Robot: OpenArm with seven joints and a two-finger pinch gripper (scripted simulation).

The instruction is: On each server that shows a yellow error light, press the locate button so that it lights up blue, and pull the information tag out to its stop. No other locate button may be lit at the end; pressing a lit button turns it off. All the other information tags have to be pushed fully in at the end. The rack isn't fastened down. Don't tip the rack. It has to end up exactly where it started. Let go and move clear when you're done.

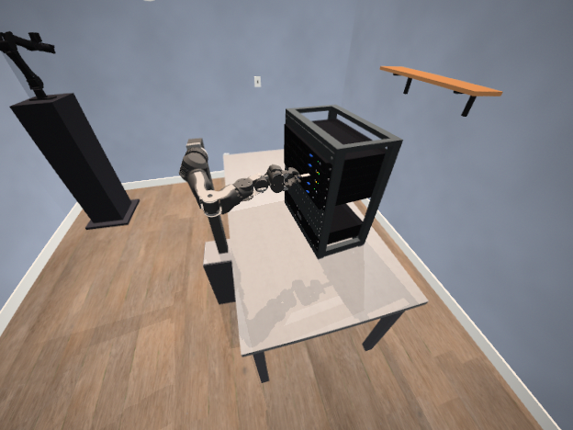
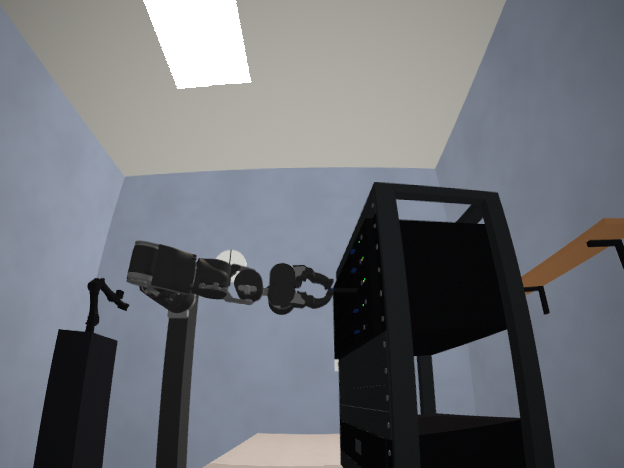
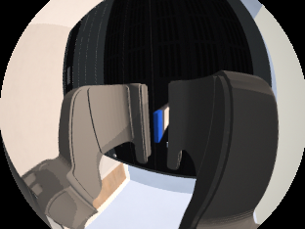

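Right now my hand is 7 cm short of the locate button, 4 cm to the left of it and 4 cm below it. From my hand the other things lie so: information tag: 9 cm ahead, 1 cm to the left, 4 cm above.
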